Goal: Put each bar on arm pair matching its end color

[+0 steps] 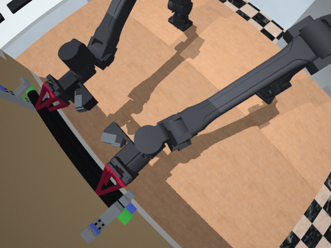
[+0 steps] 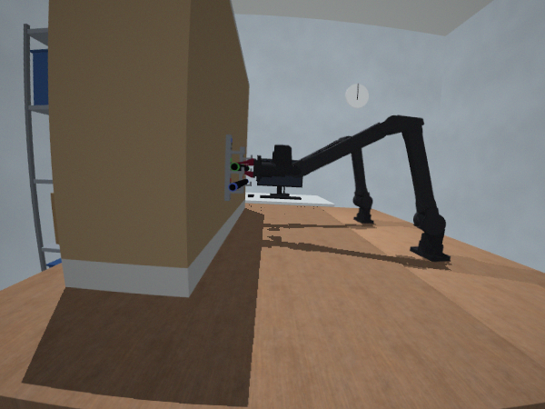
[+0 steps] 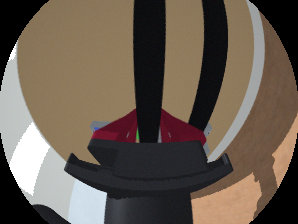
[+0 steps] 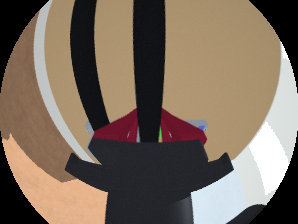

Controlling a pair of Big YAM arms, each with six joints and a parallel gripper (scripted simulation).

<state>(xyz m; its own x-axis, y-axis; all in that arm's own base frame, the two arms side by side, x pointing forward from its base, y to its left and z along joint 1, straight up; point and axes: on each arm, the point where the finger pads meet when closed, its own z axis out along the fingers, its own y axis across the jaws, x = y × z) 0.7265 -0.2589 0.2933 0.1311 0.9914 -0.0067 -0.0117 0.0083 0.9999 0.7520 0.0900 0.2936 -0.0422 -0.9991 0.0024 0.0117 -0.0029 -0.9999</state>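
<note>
Now: left hand 150 mm to the left of the green-ended bar. Also, from my left hand: brown wall: 190 mm ahead, 160 mm above, 140 mm to the right; blue-ended bar: 150 mm to the right, 80 mm below.
</note>
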